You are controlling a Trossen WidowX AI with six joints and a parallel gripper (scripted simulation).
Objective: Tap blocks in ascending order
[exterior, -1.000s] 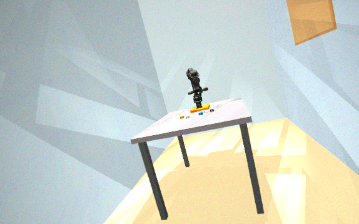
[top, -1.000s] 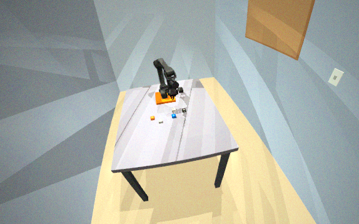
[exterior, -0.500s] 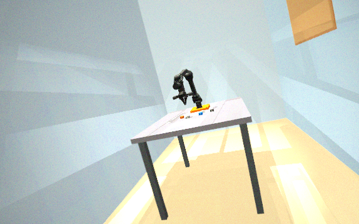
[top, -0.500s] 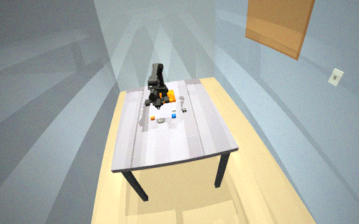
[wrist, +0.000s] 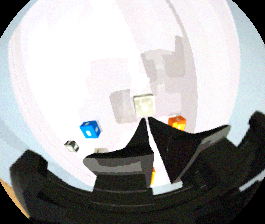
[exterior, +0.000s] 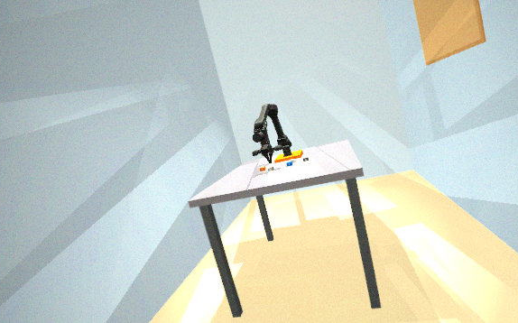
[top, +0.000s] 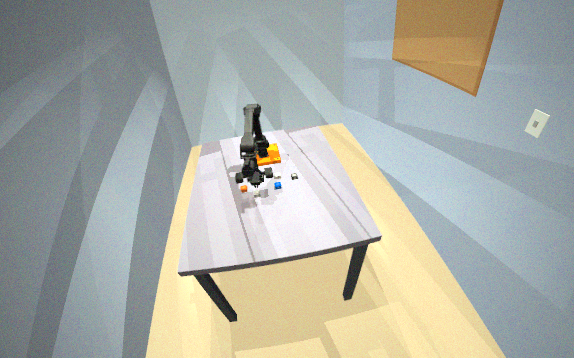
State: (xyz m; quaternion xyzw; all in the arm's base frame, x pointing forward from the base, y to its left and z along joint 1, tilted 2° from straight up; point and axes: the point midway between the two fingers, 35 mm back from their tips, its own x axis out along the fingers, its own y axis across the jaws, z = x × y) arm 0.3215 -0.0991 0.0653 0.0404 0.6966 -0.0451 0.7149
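My gripper tip is now 60 mm past the orange block, 70 mm to the left of it and 30 mm above it. The rest, counted from my gripper tip: blue block (10 mm behind, 110 mm to the left, 30 mm below); white block (100 mm behind, 140 mm to the left, 30 mm below); dark-rimmed block (60 mm behind, 220 mm to the left, 30 mm below).
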